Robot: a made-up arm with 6 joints.
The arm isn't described. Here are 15 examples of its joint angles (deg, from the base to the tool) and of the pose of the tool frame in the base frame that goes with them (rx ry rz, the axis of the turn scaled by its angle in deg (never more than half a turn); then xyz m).
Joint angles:
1: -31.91 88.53 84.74 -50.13 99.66 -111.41
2: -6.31 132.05 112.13 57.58 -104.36 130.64
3: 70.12 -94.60 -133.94 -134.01 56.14 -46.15
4: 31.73 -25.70 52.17 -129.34 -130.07 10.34
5: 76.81 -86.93 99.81 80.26 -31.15 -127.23
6: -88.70 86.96 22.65 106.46 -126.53 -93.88
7: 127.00 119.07 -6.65 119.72 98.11 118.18
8: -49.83 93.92 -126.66 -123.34 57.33 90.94
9: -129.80 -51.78 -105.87 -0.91 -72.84 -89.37
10: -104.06 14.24 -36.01 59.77 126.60 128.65
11: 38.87 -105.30 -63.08 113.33 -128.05 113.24
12: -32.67 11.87 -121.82 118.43 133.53 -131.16
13: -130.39 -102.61 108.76 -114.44 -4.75 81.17
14: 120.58 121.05 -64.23 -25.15 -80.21 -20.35
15: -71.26 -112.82 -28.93 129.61 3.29 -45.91
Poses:
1: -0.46 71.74 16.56 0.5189 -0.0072 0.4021
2: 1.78 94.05 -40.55 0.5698 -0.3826 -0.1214
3: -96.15 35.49 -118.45 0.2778 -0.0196 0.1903
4: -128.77 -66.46 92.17 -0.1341 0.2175 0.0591
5: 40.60 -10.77 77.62 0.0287 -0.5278 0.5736
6: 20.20 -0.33 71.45 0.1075 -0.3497 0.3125
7: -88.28 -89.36 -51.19 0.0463 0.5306 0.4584
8: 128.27 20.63 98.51 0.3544 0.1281 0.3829
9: -6.36 -91.82 45.50 -0.2250 -0.1615 -0.1525
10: 61.02 2.91 -123.76 -0.6110 -0.3709 0.1013
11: -107.94 63.82 -88.52 0.5835 -0.3273 0.4669
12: -33.61 -60.35 45.48 -0.6158 0.0003 0.4139
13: 93.88 -139.81 -8.22 -0.2512 -0.2809 -0.1386
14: -47.19 -147.90 -82.58 0.0205 0.0418 0.3309
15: 46.54 134.99 -105.54 0.1278 -0.0050 0.0642
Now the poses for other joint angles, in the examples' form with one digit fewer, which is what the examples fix.
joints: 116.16 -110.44 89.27 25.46 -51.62 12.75
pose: -28.4 -1.5 157.6 -0.215 -0.101 0.112
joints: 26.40 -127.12 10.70 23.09 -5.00 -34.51
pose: 18.0 110.8 38.1 0.148 0.060 0.412
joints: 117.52 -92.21 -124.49 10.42 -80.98 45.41
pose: -137.8 0.5 -15.0 0.472 -0.077 0.132
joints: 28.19 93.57 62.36 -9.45 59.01 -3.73
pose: 6.6 -96.1 -114.1 0.059 0.101 0.159
